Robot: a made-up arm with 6 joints.
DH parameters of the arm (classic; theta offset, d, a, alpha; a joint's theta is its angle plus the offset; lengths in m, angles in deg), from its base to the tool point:
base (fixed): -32.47 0 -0.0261 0
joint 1: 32.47 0.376 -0.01 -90
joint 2: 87.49 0 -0.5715 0
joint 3: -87.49 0.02 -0.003 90
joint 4: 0 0.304 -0.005 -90
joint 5: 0 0.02 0.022 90
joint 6: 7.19 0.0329 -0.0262 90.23
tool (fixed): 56.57 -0.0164 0 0
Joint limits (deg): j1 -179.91..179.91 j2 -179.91..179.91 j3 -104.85..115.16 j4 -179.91..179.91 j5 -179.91..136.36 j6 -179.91..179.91
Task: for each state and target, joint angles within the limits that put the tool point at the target. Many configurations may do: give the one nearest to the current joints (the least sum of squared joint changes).
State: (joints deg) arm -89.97 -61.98 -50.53 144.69 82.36 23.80
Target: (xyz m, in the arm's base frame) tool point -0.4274 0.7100 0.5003
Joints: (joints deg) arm -58.55 -60.09 -49.05 146.01 81.92 22.88
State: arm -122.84 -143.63 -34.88 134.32 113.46 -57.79
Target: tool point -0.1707 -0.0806 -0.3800
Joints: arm -145.19 -175.34 -42.78 139.35 114.68 -58.28
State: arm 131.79 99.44 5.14 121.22 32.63 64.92
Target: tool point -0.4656 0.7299 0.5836
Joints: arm 119.53 89.11 -28.99 122.65 39.06 66.93
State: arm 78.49 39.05 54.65 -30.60 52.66 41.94
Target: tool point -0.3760 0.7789 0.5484
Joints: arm 113.18 68.97 28.26 -29.45 44.90 39.48
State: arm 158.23 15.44 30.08 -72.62 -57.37 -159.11
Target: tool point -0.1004 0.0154 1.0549
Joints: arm 159.75 -22.83 84.00 -73.59 -53.62 -155.03
